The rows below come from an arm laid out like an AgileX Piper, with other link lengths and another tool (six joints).
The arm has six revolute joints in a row. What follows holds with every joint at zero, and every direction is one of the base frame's. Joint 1 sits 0.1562 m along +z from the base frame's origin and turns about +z. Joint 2 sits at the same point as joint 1 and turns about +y. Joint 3 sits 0.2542 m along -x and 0.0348 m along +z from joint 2 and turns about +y. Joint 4 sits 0.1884 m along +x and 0.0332 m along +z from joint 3 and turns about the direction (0.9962, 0, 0.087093). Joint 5 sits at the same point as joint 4 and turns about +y. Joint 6 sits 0.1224 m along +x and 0.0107 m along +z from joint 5 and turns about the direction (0.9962, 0, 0.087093). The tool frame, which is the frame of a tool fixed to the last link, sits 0.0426 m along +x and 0.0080 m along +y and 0.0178 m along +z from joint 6; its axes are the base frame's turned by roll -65.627, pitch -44.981 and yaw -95.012 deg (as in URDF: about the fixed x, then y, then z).
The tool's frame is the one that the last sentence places.
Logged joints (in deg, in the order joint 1, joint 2, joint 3, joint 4, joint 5, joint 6), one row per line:
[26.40, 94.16, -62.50, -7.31, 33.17, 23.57]
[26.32, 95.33, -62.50, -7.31, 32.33, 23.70]
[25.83, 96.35, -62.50, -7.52, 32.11, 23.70]
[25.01, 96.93, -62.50, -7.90, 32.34, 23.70]
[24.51, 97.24, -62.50, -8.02, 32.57, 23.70]
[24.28, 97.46, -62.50, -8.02, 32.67, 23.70]
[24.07, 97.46, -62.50, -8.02, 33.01, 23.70]
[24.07, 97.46, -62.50, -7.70, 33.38, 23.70]
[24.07, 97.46, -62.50, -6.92, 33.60, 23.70]
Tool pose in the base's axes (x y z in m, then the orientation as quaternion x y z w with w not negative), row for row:
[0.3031, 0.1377, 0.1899, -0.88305, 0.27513, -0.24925, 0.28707]
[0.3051, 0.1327, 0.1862, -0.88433, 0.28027, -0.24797, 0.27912]
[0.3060, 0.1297, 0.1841, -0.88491, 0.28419, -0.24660, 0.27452]
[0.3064, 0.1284, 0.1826, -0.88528, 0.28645, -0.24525, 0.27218]
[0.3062, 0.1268, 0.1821, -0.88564, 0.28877, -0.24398, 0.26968]
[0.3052, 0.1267, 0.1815, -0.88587, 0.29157, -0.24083, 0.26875]
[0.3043, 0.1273, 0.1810, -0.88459, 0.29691, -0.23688, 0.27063]
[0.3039, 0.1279, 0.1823, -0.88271, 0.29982, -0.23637, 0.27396]
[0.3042, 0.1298, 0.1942, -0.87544, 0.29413, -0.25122, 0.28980]
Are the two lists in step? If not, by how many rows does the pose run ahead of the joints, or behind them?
The pose runs 2 rows ahead of the joints: the pose in row i belongs to the joints in row i + 2.
